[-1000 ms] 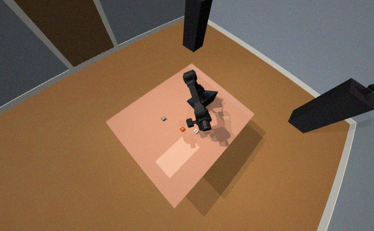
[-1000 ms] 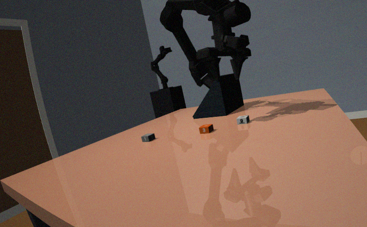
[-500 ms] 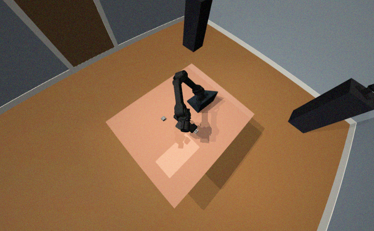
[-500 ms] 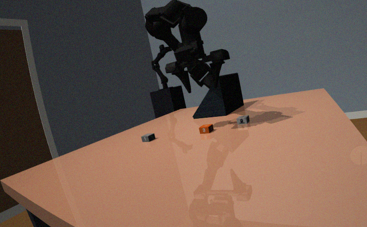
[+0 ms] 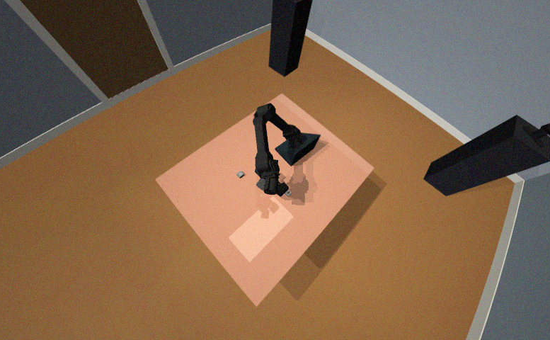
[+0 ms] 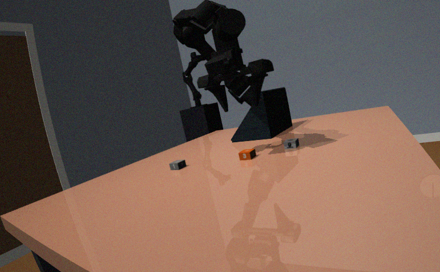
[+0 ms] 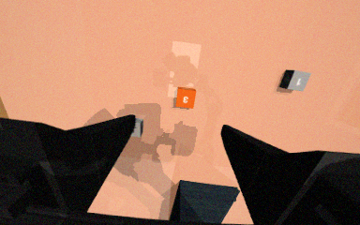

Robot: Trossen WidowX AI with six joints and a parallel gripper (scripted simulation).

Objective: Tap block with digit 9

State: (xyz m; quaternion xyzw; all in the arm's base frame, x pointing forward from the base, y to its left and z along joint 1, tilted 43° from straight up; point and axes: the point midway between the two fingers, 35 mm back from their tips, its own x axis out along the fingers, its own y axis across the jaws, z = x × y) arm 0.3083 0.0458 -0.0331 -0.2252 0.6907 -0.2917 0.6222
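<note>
The white block lies 110 mm below my gripper tip, 90 mm to the left of it and 70 mm behind it. Round my gripper tip: dark grey block 200 mm to the right, 110 mm below, 40 mm ahead; orange block 110 mm below, 10 mm to the right.
</note>
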